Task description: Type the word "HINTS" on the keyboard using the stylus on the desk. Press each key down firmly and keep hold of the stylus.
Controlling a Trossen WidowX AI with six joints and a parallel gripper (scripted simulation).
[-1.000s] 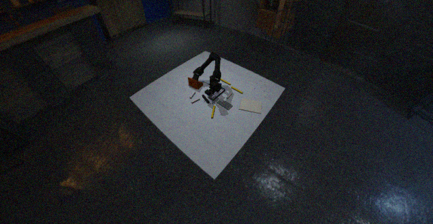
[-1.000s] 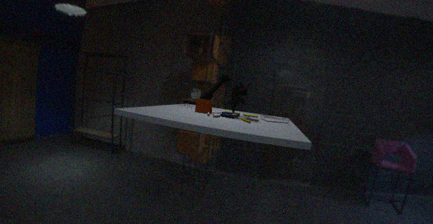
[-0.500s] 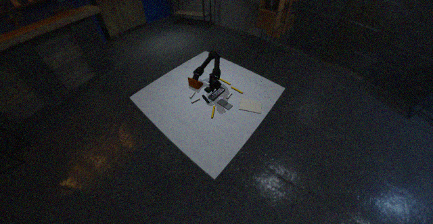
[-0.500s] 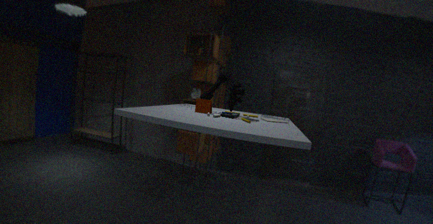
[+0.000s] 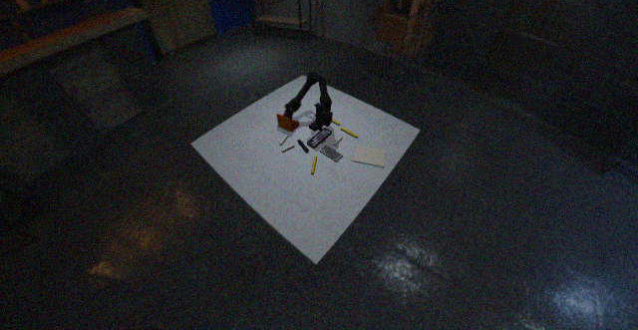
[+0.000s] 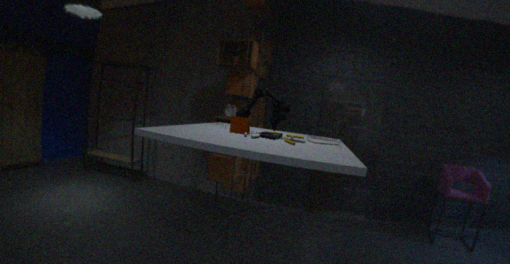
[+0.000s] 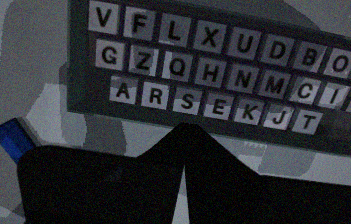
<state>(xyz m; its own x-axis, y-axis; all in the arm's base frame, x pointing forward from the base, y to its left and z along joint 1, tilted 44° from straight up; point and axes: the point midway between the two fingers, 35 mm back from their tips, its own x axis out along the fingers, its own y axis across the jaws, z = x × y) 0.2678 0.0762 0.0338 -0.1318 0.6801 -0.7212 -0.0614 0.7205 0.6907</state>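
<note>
The blue stylus lies 10 cm behind my gripper tip, 7 cm to the left of it and 4 cm below it. Round my gripper tip: grey slab (18 cm ahead, 9 cm to the right, 4 cm below); then grey stylus tip (13 cm behind, 6 cm to the left, 4 cm below); then dark stick (17 cm to the right, 3 cm below, 1 cm behind).
</note>
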